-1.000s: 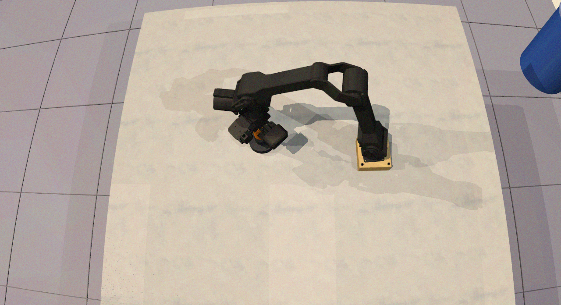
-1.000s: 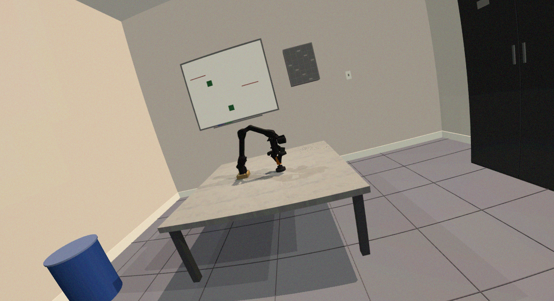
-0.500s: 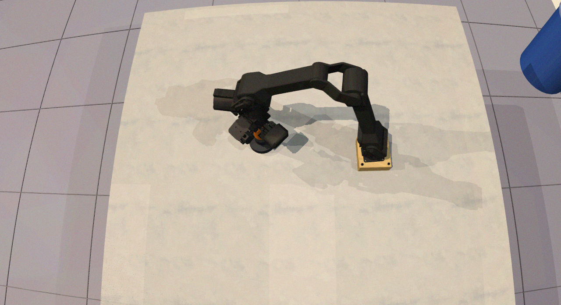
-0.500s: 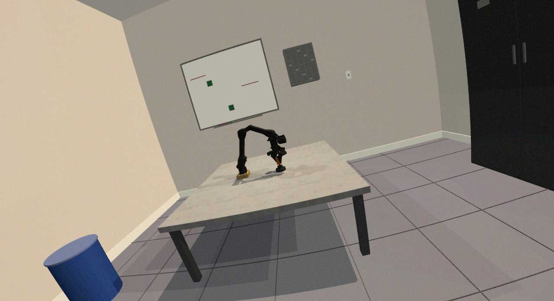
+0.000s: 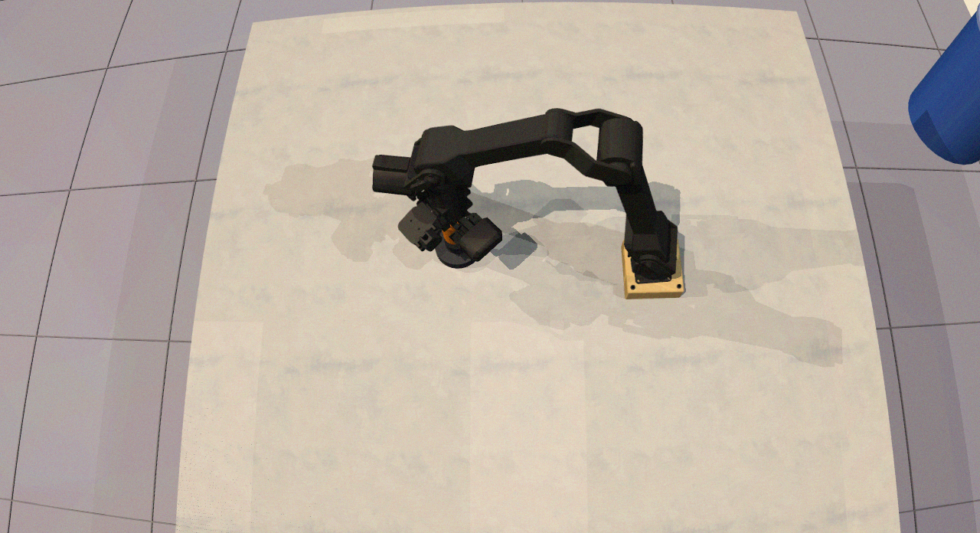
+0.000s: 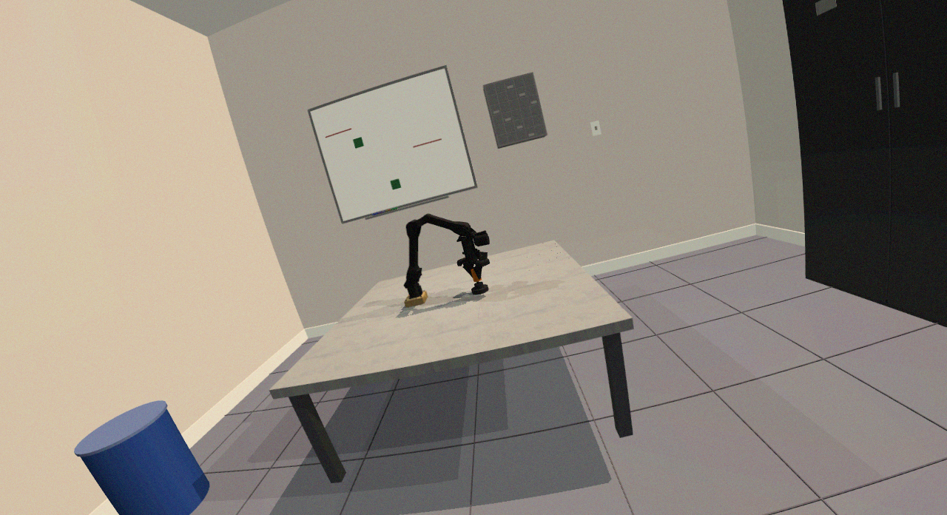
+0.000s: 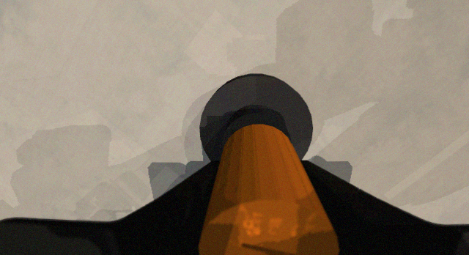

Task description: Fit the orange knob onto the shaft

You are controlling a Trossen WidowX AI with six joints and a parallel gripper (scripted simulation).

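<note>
Now: gripper tip 2 cm below the orange knob. Also, from my gripper tip: dark round pedestal 4 cm below.
</note>
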